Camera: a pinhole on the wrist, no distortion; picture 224 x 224 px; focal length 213.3 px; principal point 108.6 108.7 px. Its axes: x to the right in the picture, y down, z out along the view. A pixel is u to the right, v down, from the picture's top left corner.
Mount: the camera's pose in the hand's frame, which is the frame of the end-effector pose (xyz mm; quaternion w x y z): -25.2 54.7 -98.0 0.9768 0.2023 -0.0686 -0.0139
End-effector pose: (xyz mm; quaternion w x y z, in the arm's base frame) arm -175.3 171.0 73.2 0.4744 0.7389 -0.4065 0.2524
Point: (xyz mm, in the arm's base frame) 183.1 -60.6 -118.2
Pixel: 209 14
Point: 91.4 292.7 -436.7
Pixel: outside the picture
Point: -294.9 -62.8 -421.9
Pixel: 15 135
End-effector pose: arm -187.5 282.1 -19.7 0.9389 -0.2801 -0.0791 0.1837
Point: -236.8 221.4 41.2
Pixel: 87 36
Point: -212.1 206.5 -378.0
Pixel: behind the camera
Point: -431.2 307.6 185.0
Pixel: 33 148
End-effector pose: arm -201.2 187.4 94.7 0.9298 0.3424 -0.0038 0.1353
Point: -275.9 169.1 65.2
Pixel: 30 49
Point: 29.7 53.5 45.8
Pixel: outside the picture
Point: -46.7 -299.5 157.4
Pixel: 161 39
